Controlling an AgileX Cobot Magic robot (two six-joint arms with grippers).
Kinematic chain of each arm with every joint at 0, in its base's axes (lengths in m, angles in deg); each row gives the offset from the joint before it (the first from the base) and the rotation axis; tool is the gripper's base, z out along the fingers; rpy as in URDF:
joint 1: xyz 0 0 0.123 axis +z
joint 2: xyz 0 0 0 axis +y
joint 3: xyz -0.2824 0 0.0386 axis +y
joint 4: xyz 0.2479 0 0.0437 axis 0.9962 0 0.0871
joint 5: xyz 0 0 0 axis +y
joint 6: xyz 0.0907 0 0.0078 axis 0.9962 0 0.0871
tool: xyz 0 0 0 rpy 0 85 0
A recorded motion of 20 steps. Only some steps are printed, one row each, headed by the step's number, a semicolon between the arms.
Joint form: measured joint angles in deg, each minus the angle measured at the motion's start. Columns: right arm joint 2, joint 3, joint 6, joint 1, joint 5, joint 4; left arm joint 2, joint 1, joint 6, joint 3, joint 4, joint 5.
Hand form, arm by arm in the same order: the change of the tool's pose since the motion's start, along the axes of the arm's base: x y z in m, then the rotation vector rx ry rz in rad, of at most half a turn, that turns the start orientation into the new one. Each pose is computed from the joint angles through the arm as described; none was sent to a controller.
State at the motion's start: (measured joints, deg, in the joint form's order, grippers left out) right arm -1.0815 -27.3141 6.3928 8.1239 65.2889 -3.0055; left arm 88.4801 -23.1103 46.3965 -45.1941 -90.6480 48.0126
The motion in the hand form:
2: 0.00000 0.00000 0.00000 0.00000 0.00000 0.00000; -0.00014 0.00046 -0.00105 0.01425 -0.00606 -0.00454
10: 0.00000 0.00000 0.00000 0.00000 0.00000 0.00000; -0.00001 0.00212 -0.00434 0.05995 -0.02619 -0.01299
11: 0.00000 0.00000 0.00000 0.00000 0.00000 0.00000; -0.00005 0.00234 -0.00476 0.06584 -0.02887 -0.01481
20: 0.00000 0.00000 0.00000 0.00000 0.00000 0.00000; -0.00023 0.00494 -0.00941 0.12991 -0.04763 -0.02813
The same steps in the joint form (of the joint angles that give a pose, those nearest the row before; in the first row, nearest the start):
2: 0.00 0.00 0.00 0.00 0.00 0.00; 0.00 0.00 0.00 0.00 0.86 -0.34
10: 0.00 0.00 0.00 0.00 0.00 0.00; 0.00 0.00 0.00 0.00 3.40 -1.74
11: 0.00 0.00 0.00 0.00 0.00 0.00; 0.00 0.00 0.00 0.00 3.76 -1.89
20: 0.00 0.00 0.00 0.00 0.00 0.00; 0.00 0.00 -0.85 0.00 7.81 -3.61

